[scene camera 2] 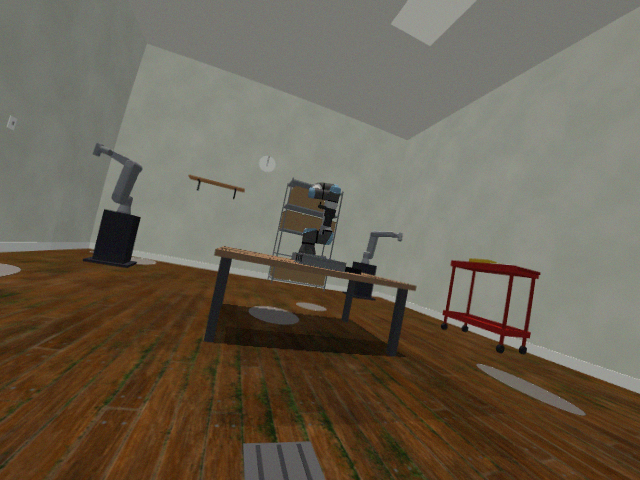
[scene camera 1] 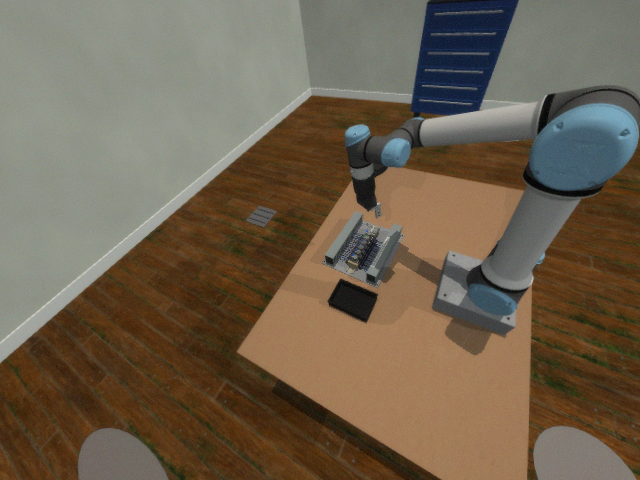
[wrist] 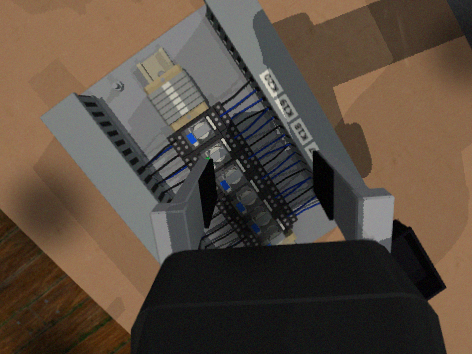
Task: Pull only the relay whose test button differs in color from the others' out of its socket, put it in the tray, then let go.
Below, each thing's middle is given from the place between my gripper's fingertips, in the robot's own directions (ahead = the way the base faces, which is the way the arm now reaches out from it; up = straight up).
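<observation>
The relay panel [scene camera 1: 341,265] is 220 mm below my hand, and it sits 10 mm to the left of the hand and 30 mm ahead of it.
</observation>
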